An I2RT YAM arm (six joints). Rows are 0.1 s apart.
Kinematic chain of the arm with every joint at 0, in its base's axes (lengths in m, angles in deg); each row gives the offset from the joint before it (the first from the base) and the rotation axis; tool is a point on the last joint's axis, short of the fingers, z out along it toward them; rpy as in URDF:
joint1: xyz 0 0 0.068 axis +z
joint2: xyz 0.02 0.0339 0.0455 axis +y
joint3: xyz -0.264 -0.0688 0 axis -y
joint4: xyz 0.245 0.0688 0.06 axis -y
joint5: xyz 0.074 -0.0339 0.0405 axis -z
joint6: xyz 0.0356 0 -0.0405 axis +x
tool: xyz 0 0 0 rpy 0 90 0
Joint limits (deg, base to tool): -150..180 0..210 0..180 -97..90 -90..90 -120..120
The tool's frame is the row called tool.
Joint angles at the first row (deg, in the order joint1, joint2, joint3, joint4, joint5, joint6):
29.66, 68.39, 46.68, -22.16, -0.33, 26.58
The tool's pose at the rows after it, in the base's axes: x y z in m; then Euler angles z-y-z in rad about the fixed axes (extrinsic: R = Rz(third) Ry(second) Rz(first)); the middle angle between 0 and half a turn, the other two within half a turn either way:
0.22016 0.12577 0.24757 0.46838 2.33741 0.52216
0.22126 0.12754 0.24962 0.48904 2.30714 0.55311
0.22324 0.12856 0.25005 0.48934 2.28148 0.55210
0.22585 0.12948 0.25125 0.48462 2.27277 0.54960
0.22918 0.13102 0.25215 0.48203 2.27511 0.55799
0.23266 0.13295 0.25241 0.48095 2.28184 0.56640
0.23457 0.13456 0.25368 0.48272 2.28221 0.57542
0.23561 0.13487 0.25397 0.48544 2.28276 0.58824
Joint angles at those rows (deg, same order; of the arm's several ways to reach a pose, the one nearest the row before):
29.72, 68.91, 46.89, -21.91, -0.14, 26.70
29.76, 68.82, 46.76, -20.14, -1.43, 26.72
29.74, 68.97, 46.46, -18.23, -1.44, 26.80
29.63, 69.47, 46.88, -17.65, -1.42, 26.57
29.50, 70.37, 47.71, -17.72, -1.88, 26.02
29.44, 71.43, 48.59, -17.95, -2.28, 25.59
29.49, 71.98, 49.26, -18.10, -2.63, 25.39
29.36, 72.24, 49.53, -18.16, -3.29, 24.97

